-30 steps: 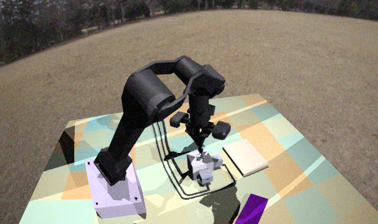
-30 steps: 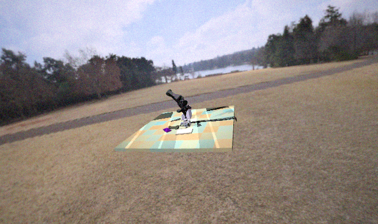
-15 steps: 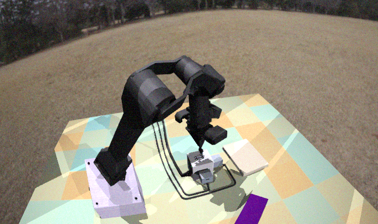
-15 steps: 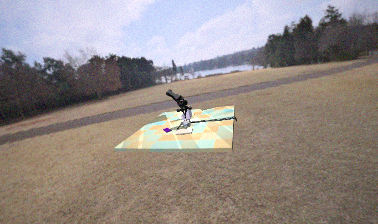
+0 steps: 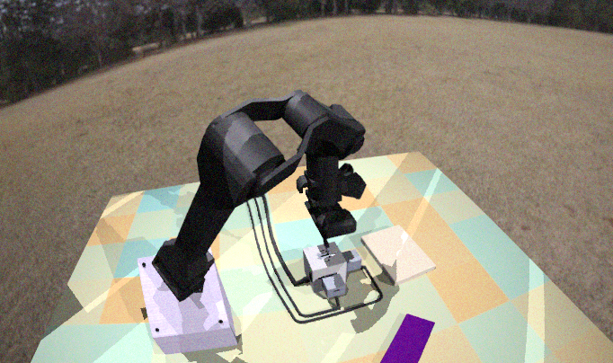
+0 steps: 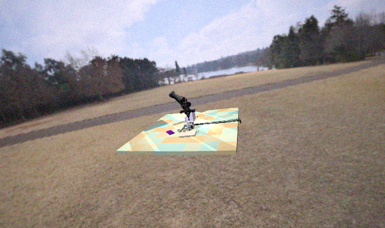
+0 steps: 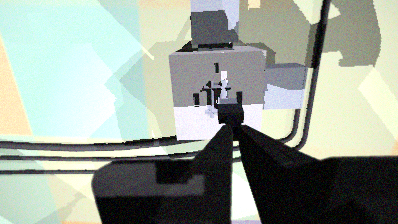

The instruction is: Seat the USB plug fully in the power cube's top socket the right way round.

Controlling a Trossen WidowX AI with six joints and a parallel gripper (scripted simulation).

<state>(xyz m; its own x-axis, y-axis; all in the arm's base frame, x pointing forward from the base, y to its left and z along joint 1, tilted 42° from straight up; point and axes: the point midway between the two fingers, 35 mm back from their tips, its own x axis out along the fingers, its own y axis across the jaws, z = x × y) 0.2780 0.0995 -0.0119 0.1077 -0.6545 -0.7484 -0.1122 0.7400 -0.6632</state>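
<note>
My gripper tip is now 2 cm above the dark USB plug. Round my gripper tip: pale flat pad: 20 cm ahead, 4 cm to the left, 13 cm below; then purple slab: 13 cm ahead, 23 cm to the right, 13 cm below.
</note>
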